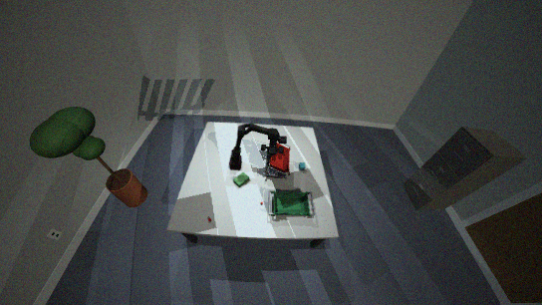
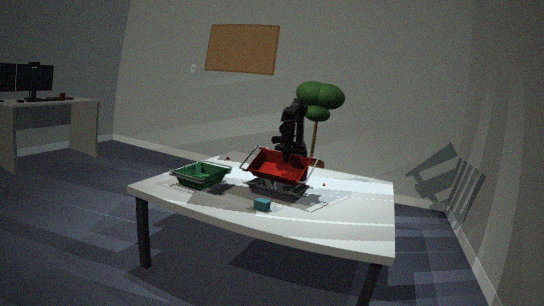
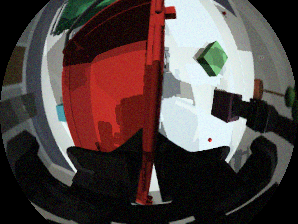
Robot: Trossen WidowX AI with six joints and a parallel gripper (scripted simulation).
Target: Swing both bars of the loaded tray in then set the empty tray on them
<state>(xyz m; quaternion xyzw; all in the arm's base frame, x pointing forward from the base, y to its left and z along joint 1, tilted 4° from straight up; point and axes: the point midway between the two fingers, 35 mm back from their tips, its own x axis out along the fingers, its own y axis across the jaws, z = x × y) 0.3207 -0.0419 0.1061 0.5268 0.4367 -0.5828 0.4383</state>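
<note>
The red tray lies 80 mm ahead of my gripper tip, 20 mm to the right of it and 10 mm below it. From my gripper tip the other things lie so: teal block (300 mm ahead, 40 mm to the right, 140 mm below); then green block (270 mm behind, 130 mm to the right, 150 mm below).
</note>
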